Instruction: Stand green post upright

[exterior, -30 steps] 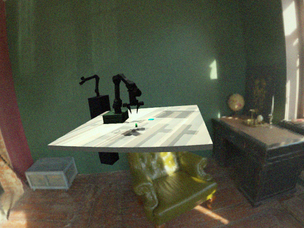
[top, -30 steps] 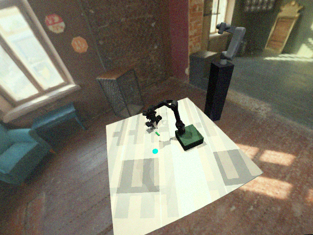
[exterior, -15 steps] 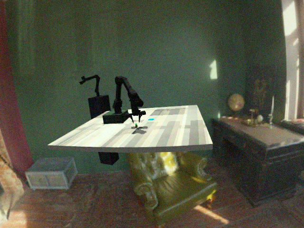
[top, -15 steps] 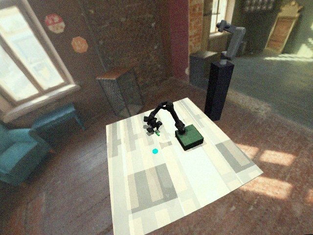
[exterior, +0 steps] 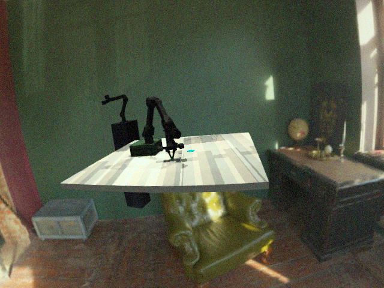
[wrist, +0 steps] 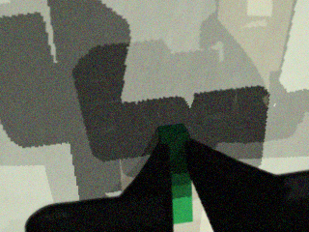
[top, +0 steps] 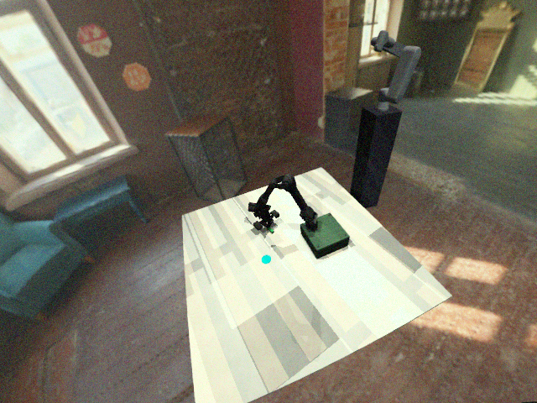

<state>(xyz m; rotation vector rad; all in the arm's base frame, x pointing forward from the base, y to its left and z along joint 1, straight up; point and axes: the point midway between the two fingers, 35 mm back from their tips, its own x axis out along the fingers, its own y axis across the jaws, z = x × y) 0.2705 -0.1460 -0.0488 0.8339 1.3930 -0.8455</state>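
Now: gripper tip 5 cm short of the cyan circle, 24 cm to the right of it and 1 cm above it. Also, from my gripper tip: green post 1 cm behind, 2 cm to the left.
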